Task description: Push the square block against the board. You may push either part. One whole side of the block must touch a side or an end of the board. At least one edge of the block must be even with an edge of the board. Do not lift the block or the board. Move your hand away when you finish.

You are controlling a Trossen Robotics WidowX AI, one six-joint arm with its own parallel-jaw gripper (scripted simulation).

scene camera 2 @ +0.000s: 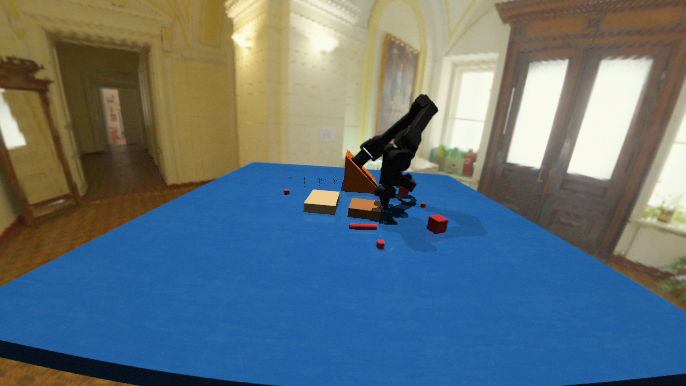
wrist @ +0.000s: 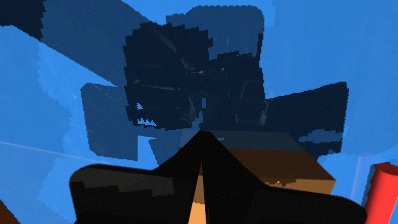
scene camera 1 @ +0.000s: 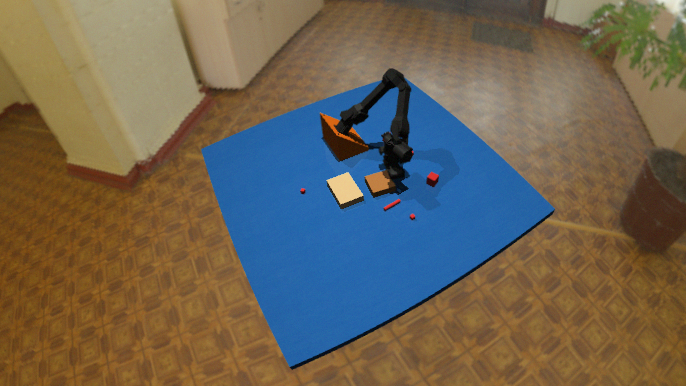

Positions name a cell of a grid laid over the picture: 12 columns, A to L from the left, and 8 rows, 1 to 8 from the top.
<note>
The gripper (scene camera 2: G5) is shut and holds nothing. Further things: a tan board (scene camera 1: G4).
The tan board also shows in scene camera 2 (scene camera 2: F5). The gripper is seen too in the wrist view (wrist: G5). The wrist view does not show the tan board: it is out of frame.
</note>
